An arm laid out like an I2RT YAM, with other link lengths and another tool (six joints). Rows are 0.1 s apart.
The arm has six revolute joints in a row. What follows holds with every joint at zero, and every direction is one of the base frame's. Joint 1 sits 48.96 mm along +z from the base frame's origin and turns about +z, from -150 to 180 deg. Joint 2 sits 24.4 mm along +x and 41.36 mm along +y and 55.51 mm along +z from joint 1 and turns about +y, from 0 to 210 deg. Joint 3 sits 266.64 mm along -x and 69.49 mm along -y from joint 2 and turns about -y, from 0 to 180 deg. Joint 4 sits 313.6 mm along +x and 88.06 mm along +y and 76.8 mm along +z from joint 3 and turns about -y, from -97 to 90 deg. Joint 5 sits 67.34 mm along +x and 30.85 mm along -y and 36.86 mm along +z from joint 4 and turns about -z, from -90 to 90 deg. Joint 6 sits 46.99 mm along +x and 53.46 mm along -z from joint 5 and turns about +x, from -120 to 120 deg. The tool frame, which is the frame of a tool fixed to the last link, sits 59 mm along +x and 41 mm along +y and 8 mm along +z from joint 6; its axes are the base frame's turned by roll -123.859, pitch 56.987 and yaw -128.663 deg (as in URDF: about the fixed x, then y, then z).
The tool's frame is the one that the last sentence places.
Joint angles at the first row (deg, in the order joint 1, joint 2, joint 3, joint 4, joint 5, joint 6):
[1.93, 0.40, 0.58, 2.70, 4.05, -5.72]
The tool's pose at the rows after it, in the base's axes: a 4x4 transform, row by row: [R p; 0 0 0 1], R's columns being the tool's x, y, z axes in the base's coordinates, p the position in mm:
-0.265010 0.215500 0.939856 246.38; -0.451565 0.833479 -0.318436 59.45; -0.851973 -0.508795 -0.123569 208.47; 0 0 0 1
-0.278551 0.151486 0.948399 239.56; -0.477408 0.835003 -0.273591 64.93; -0.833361 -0.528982 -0.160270 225.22; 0 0 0 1
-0.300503 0.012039 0.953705 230.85; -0.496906 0.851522 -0.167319 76.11; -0.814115 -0.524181 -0.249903 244.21; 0 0 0 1
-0.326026 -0.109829 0.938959 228.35; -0.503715 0.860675 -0.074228 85.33; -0.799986 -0.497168 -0.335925 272.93; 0 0 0 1
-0.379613 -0.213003 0.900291 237.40; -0.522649 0.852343 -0.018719 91.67; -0.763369 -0.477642 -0.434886 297.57; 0 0 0 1
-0.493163 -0.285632 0.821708 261.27; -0.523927 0.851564 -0.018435 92.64; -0.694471 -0.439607 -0.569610 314.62; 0 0 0 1
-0.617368 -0.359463 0.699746 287.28; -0.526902 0.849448 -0.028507 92.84; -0.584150 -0.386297 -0.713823 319.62; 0 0 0 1
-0.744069 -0.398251 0.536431 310.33; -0.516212 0.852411 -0.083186 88.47; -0.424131 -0.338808 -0.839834 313.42; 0 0 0 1
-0.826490 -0.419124 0.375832 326.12; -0.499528 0.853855 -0.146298 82.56; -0.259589 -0.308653 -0.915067 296.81; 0 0 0 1
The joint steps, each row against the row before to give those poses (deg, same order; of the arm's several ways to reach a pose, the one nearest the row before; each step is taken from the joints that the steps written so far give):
[0.00, 0.00, 1.00, 6.29, 6.23, -0.32]
[0.01, 0.99, 4.75, -6.22, -2.92, -0.31]
[0.00, 3.91, 6.99, -8.37, -6.10, 1.55]
[0.00, 7.67, 9.03, -6.28, -5.16, 1.69]
[-0.01, 10.01, 9.61, -5.75, -3.41, 0.02]
[0.00, 12.40, 10.78, -7.30, -0.11, 0.22]
[-0.02, 11.99, 10.43, -9.29, 0.33, -0.05]
[0.02, 10.76, 9.37, -10.51, 2.97, 0.00]
[-0.02, 8.04, 5.82, -8.00, 3.48, -0.02]

